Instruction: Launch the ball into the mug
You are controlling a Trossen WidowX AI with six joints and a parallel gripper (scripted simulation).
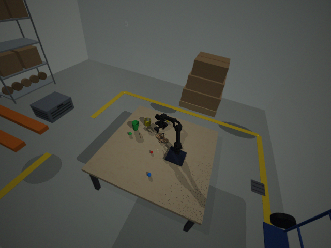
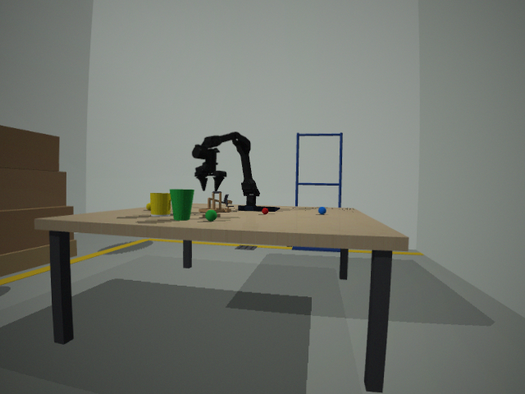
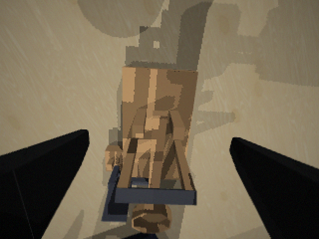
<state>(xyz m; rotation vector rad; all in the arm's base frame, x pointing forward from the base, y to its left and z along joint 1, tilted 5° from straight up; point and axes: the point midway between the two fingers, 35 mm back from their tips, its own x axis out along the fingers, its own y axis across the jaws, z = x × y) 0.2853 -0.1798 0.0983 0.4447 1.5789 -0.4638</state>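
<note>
My gripper tip is now 29 cm to the right of the red ball, 9 cm above it and 1 cm short of it. Also, from my gripper tip: yellow mug 23 cm ahead, 16 cm to the right, 8 cm below; then wooden catapult 6 cm to the left, 6 cm below, 5 cm behind; then wooden block 23 cm ahead, 10 cm below, 7 cm to the left.
</note>
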